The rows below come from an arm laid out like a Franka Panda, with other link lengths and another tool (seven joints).
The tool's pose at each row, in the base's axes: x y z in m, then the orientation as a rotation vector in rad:
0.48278 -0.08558 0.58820 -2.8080 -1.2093 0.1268
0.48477 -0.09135 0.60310 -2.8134 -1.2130 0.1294
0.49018 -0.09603 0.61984 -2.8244 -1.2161 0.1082
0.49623 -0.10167 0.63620 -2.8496 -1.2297 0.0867
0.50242 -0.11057 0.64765 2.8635 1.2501 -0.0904
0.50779 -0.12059 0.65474 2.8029 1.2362 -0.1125
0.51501 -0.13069 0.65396 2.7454 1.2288 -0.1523
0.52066 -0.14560 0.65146 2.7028 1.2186 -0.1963
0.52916 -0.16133 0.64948 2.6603 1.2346 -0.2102
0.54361 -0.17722 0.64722 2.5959 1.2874 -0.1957
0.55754 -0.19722 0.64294 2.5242 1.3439 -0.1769
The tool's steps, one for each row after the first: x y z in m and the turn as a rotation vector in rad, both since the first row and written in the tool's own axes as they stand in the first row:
-0.00349 0.00378 -0.01526 -0.0054 -0.0040 -0.0005
-0.00392 0.00909 -0.03267 -0.0206 0.0048 0.0004
-0.00459 0.01555 -0.04981 -0.0519 0.0070 -0.0007
-0.00733 0.02488 -0.06223 -0.0996 -0.0161 -0.0069
-0.01125 0.03485 -0.07027 -0.1489 -0.0546 -0.0113
-0.01362 0.04705 -0.07070 -0.1875 -0.1019 -0.0188
-0.02049 0.06160 -0.06946 -0.2124 -0.1466 -0.0212
-0.02603 0.07871 -0.06907 -0.2370 -0.1699 -0.0412
-0.02759 0.10025 -0.06906 -0.2745 -0.1795 -0.0914
-0.03242 0.12445 -0.06716 -0.3161 -0.1878 -0.1474

